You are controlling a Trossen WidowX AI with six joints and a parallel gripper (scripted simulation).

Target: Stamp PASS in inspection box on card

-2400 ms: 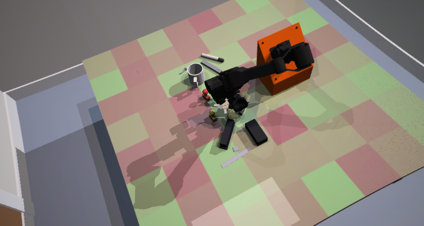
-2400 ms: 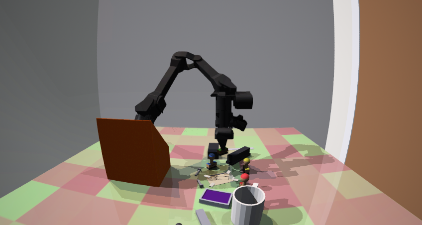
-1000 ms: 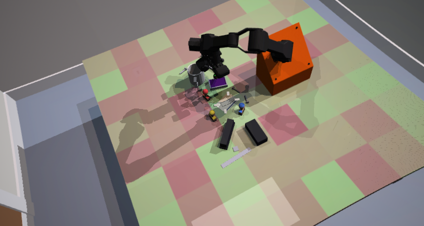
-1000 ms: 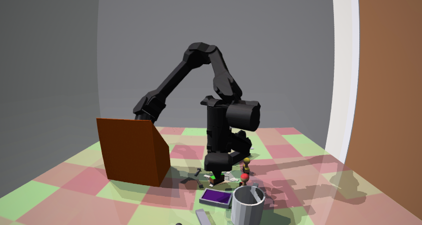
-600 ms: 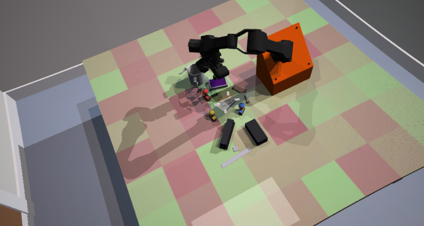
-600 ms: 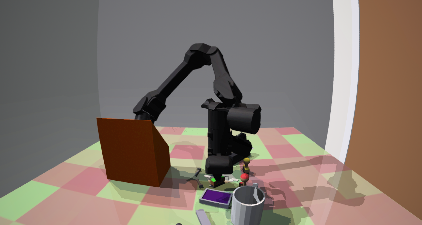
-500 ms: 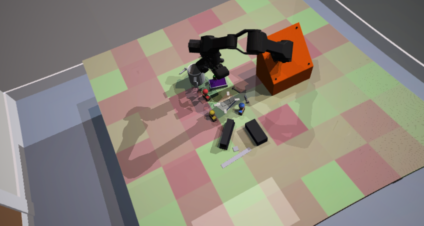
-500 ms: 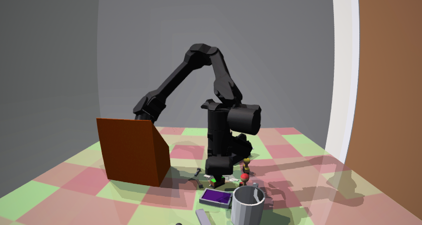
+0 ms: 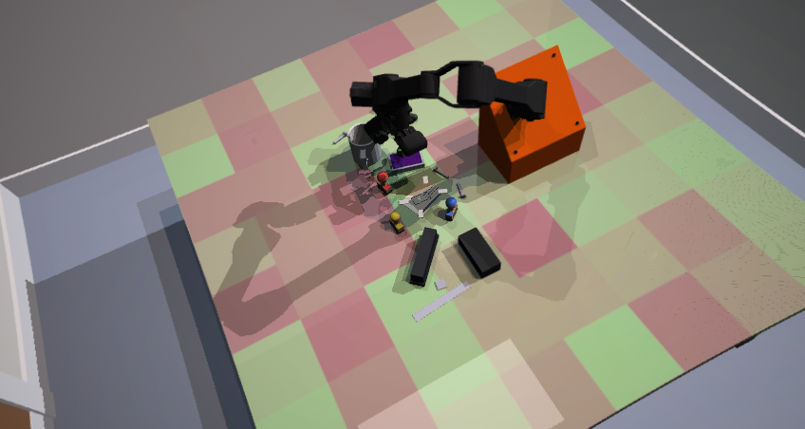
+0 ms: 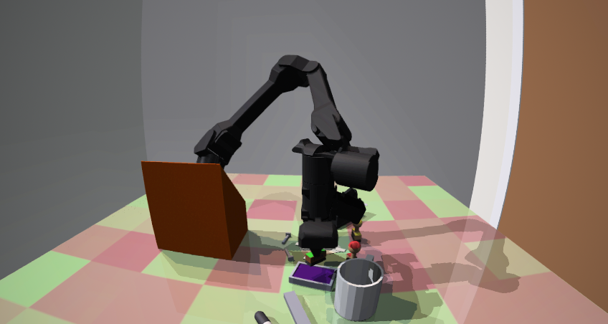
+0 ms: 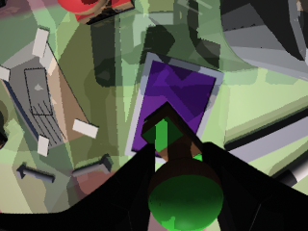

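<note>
My gripper tip is now 7 cm above the ink pad. Round my gripper tip: grey bar: 2 cm behind, 12 cm to the right, 7 cm below; then green-knobbed stamp: right at my gripper tip; then red-knobbed stamp: 8 cm ahead, 5 cm to the left, 5 cm below.
</note>
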